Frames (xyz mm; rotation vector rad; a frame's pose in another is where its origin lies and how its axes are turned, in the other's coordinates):
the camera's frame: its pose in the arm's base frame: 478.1 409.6 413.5 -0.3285 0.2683 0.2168
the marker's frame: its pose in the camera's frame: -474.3 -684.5 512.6 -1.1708 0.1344 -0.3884
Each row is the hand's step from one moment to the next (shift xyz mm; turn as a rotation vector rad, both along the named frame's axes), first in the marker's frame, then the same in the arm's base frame.
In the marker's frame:
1: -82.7 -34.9 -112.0 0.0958 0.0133 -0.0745
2: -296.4 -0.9 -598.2 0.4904 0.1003 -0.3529
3: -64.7 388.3 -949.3 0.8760 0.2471 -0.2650
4: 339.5 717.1 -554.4 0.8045 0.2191 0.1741
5: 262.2 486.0 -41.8 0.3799 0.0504 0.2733
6: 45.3 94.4 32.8 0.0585 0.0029 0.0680
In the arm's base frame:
1: -96.0 -99.2 39.3 0.0821 -0.0877 -0.0220
2: -383.3 -546.5 13.8 0.4220 -0.4198 -0.1441
3: -237.4 -917.2 -398.2 0.8045 -0.3869 -0.3190
4: 196.7 -578.5 -750.7 0.8031 0.0570 -0.2780
5: 215.9 -66.9 -505.6 0.4123 0.2142 -0.0751
6: 42.6 28.3 -97.1 0.0678 0.0585 -0.0063

